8 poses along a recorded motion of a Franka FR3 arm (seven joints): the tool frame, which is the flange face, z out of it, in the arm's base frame.
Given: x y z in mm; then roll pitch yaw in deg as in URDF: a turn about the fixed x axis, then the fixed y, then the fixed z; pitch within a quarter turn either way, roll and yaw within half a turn.
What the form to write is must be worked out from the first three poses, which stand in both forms.
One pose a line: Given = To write
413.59 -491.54 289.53 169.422 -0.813 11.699 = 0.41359 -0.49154 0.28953 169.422 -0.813 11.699
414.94 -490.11 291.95 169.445 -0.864 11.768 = 0.41494 -0.49011 0.29195 169.445 -0.864 11.768
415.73 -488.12 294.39 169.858 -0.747 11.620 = 0.41573 -0.48812 0.29439 169.858 -0.747 11.620
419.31 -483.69 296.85 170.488 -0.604 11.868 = 0.41931 -0.48369 0.29685 170.488 -0.604 11.868
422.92 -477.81 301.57 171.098 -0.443 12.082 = 0.42292 -0.47781 0.30157 171.098 -0.443 12.082
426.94 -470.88 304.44 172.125 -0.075 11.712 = 0.42694 -0.47088 0.30444 172.125 -0.075 11.712
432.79 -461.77 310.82 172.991 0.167 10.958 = 0.43279 -0.46177 0.31082 172.991 0.167 10.958
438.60 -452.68 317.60 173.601 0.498 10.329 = 0.43860 -0.45268 0.31760 173.601 0.498 10.329
